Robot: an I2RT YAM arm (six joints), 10 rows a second.
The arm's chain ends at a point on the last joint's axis. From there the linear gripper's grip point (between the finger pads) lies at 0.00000 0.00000 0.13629 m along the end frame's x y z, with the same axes.
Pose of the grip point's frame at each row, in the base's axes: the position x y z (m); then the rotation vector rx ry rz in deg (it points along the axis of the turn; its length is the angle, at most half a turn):
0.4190 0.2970 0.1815 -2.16 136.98 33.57
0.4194 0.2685 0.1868 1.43 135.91 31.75
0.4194 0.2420 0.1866 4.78 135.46 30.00
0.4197 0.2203 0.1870 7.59 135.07 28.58
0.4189 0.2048 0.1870 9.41 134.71 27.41
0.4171 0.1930 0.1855 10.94 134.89 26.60
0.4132 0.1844 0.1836 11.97 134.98 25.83
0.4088 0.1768 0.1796 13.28 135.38 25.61
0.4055 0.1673 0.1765 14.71 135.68 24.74
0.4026 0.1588 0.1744 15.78 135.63 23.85
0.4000 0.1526 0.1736 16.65 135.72 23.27
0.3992 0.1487 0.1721 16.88 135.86 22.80
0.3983 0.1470 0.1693 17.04 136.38 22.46
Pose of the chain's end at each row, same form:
0.3367 0.2397 0.2738 -2.16 136.98 33.57
0.3328 0.2162 0.2781 1.43 135.91 31.75
0.3301 0.1947 0.2780 4.78 135.46 30.00
0.3284 0.1772 0.2785 7.59 135.07 28.58
0.3262 0.1649 0.2786 9.41 134.71 27.41
0.3241 0.1555 0.2778 10.94 134.89 26.60
0.3200 0.1488 0.2765 11.97 134.98 25.83
0.3161 0.1424 0.2734 13.28 135.38 25.61
0.3130 0.1352 0.2713 14.71 135.68 24.74
0.3098 0.1289 0.2696 15.78 135.63 23.85
0.3072 0.1242 0.2693 16.65 135.72 23.27
0.3065 0.1212 0.2682 16.88 135.86 22.80
0.3065 0.1200 0.2663 17.04 136.38 22.46

